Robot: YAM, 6 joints.
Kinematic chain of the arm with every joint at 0, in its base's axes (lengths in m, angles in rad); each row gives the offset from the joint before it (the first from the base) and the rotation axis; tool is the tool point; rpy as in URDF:
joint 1: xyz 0 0 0.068 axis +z
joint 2: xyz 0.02 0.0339 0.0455 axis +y
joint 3: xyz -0.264 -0.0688 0 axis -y
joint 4: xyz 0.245 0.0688 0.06 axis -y
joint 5: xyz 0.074 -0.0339 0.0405 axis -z
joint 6: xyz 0.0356 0 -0.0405 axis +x
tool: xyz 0 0 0 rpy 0 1.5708 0
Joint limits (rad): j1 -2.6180..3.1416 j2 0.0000..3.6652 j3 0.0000..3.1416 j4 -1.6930..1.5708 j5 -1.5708..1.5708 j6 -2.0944..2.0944
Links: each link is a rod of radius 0.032 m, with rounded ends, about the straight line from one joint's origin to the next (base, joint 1, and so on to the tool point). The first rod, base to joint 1, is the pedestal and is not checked.
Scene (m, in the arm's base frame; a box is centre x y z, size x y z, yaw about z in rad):
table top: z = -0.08
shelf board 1: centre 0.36 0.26 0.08 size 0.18 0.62 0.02 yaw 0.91
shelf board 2: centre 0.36 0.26 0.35 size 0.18 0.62 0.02 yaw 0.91
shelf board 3: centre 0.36 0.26 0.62 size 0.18 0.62 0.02 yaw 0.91
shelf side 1: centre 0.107 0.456 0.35 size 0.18 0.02 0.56 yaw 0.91
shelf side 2: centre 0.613 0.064 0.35 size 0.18 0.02 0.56 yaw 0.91
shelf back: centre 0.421 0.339 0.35 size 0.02 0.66 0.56 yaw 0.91
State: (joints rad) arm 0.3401 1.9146 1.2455 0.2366 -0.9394 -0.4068
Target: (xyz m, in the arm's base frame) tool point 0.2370 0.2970 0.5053
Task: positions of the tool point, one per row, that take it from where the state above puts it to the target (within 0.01 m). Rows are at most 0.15 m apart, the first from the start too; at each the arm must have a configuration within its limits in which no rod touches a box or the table.
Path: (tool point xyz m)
1: 0.3459 0.0920 0.2250
2: 0.2863 0.0344 0.2173
3: 0.2818 0.1072 0.3124
4: 0.2311 0.1645 0.4117
5: 0.1477 0.1822 0.5053
6: 0.1934 0.2375 0.5144
7: 0.2370 0.2970 0.5053

